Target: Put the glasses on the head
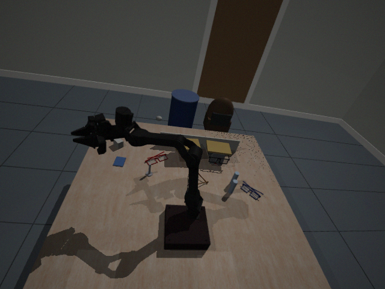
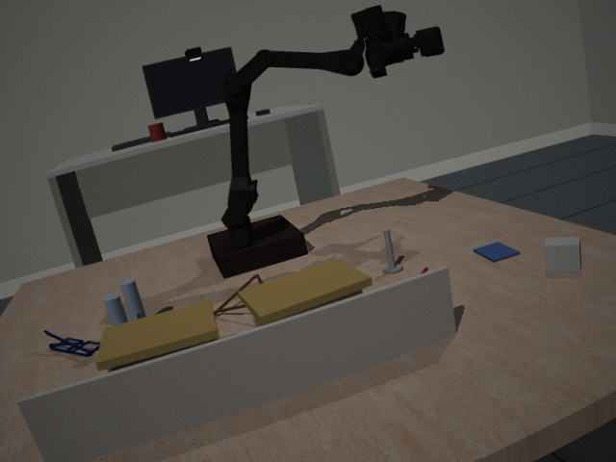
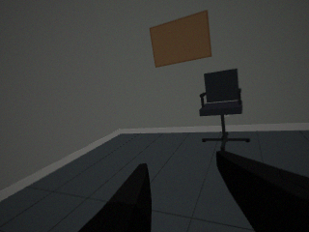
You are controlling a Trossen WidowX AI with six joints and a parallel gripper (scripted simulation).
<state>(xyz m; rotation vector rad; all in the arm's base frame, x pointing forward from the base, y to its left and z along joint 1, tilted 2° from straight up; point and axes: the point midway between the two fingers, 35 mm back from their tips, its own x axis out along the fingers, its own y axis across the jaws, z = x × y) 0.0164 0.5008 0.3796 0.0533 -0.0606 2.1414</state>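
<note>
Now: the post 260 mm ahead of my gripper tip, 270 mm to the right of it and 410 mm below it. Round my gripper tip: cube: 480 mm ahead, 20 mm to the right, 410 mm below; panel: 590 mm ahead, 590 mm to the right, 380 mm below; blue pad: 330 mm ahead, 70 mm to the right, 430 mm below.
</note>
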